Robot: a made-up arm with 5 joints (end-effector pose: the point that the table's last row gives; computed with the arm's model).
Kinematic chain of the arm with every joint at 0, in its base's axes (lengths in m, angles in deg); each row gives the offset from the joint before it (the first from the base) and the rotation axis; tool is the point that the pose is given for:
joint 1: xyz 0 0 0.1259 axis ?
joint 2: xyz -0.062 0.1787 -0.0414 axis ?
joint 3: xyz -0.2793 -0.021 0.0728 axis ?
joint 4: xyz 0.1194 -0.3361 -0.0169 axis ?
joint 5: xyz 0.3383 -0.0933 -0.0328 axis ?
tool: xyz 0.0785 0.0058 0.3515
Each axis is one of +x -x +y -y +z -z.
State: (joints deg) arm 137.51 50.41 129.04 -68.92 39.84
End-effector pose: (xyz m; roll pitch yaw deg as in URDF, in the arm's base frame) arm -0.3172 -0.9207 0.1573 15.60 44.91 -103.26
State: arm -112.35 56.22 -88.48 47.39 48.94
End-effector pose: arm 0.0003 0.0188 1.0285 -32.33 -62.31 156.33
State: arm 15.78 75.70 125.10 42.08 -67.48
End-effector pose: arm 0.2812 0.6043 0.3039 -129.42 -72.58 -70.07
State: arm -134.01 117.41 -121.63 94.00 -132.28
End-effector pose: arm 0.0829 -0.6917 0.3699 116.36 13.21 72.07
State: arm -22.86 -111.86 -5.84 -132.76 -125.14
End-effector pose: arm 0.2287 -0.3406 0.0746 14.15 -16.30 103.42
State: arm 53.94 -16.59 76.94 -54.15 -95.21
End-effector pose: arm -0.4355 0.4753 0.1189 51.13 12.12 -136.27
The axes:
joint 1: +z
joint 2: +y
joint 3: +z
joint 4: -y
joint 5: -z

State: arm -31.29 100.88 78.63 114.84 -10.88
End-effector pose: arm 0.0534 -0.3367 -0.0246 75.16 -5.36 -52.93
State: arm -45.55 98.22 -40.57 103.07 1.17
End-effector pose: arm 0.3187 -0.2959 0.7934 -40.06 -2.52 -37.98
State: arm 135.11 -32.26 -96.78 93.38 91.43
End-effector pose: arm 0.3341 -0.9470 0.0002 89.10 33.44 -52.92
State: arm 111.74 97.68 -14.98 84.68 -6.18
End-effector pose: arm 0.0007 0.5441 0.5535 -13.78 14.37 116.49
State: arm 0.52 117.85 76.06 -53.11 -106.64
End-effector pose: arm -0.1624 0.6146 -0.0929 -133.13 -48.75 6.09
